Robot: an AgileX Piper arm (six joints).
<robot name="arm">
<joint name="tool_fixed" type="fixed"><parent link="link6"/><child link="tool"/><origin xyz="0 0 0" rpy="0 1.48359 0"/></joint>
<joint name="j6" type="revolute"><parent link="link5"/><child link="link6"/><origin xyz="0.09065 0 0.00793" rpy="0 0 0"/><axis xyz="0.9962 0 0.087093"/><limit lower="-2.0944" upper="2.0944"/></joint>
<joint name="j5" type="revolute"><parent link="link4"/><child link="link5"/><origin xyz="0 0 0" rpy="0 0 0"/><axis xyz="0 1 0"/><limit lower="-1.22" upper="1.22"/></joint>
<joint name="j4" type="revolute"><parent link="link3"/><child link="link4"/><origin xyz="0.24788 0 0.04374" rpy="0 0 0"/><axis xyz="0.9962 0 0.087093"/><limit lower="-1.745" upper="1.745"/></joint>
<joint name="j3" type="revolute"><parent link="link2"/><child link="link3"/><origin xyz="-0.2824 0 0.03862" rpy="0 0 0"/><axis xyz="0 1 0"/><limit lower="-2.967" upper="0"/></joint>
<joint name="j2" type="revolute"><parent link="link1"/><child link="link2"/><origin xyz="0 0 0" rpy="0 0 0"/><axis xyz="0 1 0"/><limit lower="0" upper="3.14"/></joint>
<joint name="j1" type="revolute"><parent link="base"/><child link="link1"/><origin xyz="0 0 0.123" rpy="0 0 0"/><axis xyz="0 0 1"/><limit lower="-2.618" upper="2.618"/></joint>
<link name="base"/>
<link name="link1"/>
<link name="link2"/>
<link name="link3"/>
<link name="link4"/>
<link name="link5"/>
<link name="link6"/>
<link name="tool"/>
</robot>
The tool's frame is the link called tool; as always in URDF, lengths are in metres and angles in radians.
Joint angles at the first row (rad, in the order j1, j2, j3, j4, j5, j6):
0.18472 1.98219 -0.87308 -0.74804 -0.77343 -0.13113
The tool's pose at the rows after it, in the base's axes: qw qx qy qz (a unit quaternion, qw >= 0); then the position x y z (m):
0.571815 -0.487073 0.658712 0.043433 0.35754 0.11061 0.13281
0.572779 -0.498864 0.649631 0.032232 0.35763 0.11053 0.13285
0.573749 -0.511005 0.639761 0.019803 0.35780 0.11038 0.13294
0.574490 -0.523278 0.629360 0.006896 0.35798 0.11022 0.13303
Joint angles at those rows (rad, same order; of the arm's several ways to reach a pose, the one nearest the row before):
0.18471 1.98219 -0.87309 -0.74421 -0.77343 -0.17526
0.18471 1.98220 -0.87307 -0.74210 -0.77345 -0.21405
0.18471 1.98219 -0.87308 -0.73834 -0.77343 -0.25666
0.18472 1.98219 -0.87307 -0.73417 -0.77344 -0.30082

